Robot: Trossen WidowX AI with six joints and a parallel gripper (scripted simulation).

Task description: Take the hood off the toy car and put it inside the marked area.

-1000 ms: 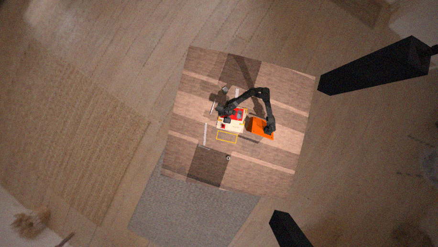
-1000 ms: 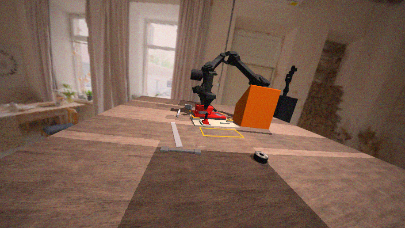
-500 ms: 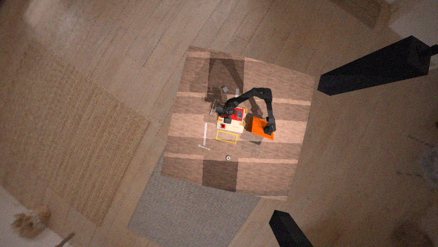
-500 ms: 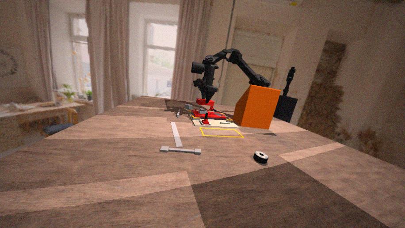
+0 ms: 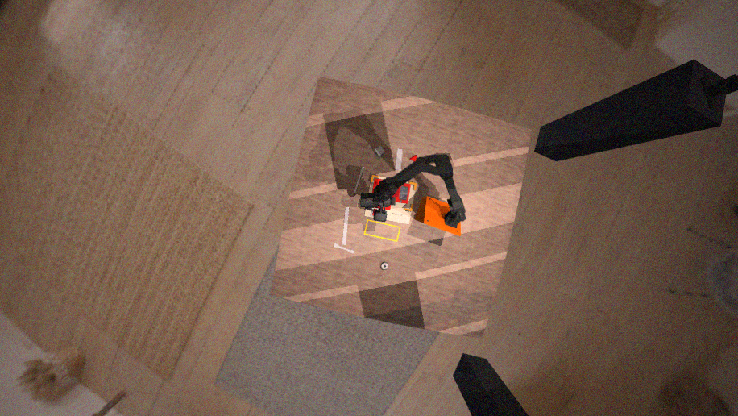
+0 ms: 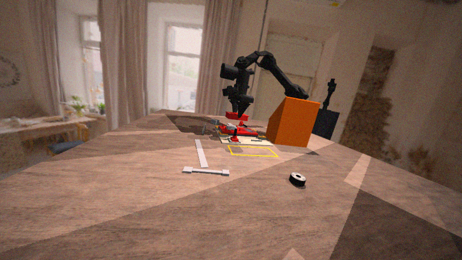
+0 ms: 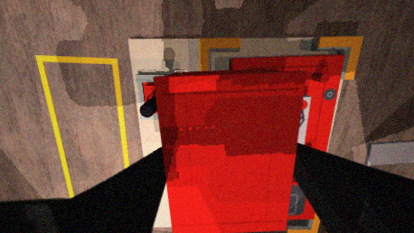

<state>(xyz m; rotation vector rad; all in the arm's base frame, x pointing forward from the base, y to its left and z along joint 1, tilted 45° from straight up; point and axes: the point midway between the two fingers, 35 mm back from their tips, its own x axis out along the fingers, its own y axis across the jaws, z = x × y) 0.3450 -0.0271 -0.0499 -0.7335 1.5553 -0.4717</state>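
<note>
My gripper tip is 10 cm above the beige fixture board, 4 cm to the left of it and 4 cm past it. Round my gripper tip: red hood (right at my gripper tip); small grey block (26 cm to the right, 9 cm below, 9 cm ahead); grey bar (31 cm to the left, 11 cm ahead, 10 cm below).
</note>
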